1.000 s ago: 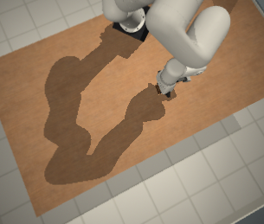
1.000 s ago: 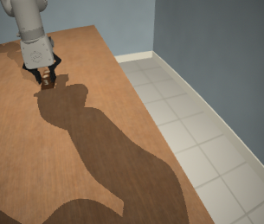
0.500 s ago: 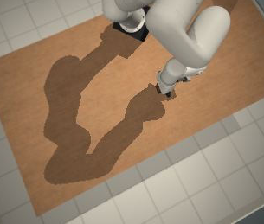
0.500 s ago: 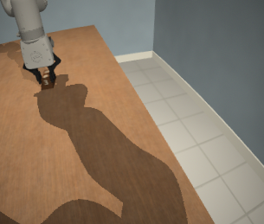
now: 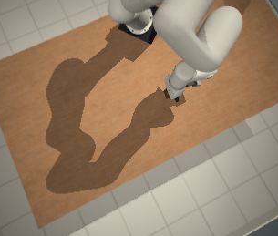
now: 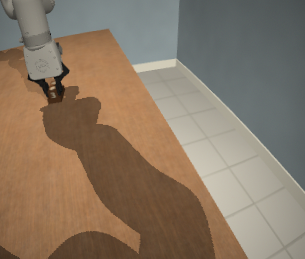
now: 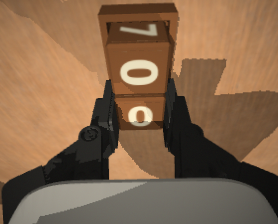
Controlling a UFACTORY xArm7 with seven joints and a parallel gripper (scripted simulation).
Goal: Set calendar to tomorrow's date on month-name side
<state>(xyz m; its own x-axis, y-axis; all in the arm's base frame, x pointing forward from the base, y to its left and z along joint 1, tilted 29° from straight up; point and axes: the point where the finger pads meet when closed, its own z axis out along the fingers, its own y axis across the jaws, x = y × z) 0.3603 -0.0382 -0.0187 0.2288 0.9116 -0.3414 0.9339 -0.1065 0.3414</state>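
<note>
Now: hand 30 mm above the brown wooden tray and 20 mm to the right of it. Also, from my hand: brown wooden cube (10 mm below).
</note>
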